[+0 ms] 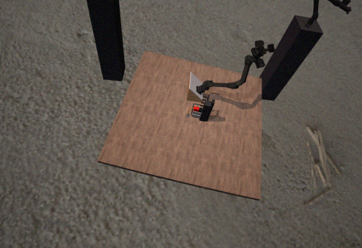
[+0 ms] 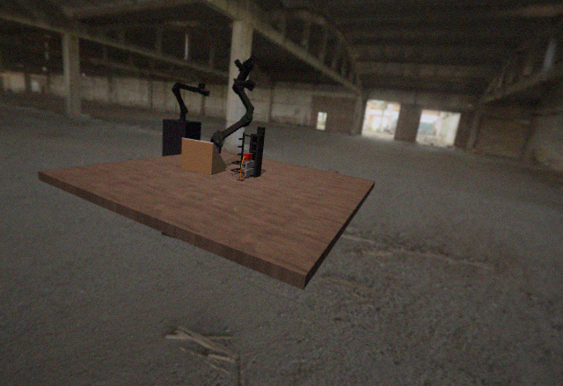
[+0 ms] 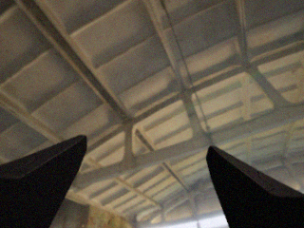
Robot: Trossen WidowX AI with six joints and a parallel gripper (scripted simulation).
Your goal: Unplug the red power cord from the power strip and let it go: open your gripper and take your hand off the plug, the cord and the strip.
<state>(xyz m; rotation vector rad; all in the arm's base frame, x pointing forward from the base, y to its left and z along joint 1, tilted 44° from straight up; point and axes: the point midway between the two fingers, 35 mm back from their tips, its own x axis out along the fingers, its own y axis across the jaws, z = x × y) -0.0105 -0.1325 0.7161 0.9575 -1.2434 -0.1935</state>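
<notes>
Now: the red plug 20 cm ahead of my gripper tip, 41 cm to the right of it and 60 cm below it.
</notes>
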